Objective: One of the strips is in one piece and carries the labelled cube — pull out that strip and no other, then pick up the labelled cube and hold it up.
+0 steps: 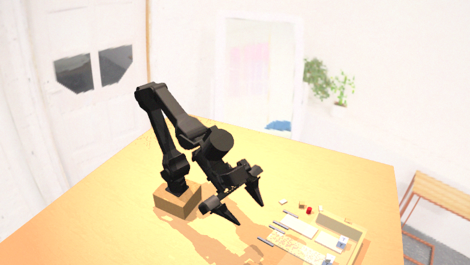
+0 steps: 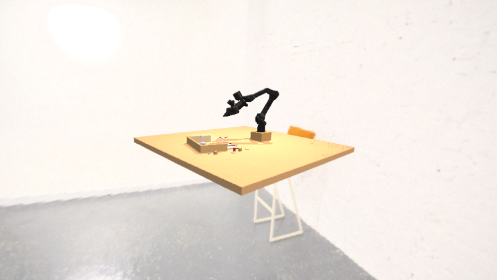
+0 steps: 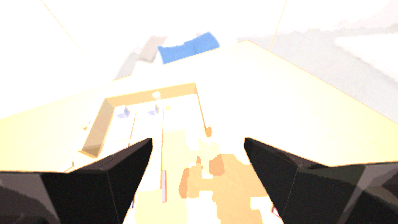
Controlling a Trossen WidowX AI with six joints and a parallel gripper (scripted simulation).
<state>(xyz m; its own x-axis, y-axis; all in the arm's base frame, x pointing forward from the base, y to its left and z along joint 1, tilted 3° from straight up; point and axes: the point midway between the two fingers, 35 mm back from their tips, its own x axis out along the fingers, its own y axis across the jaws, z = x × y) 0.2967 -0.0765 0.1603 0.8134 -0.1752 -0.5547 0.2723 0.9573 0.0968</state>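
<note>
Right now the white strip is 21 cm to the left of my gripper tip, 20 cm below it and 10 cm ahead of it. Also, from my gripper tip: cube: 24 cm ahead, 13 cm below, 6 cm to the left.
</note>
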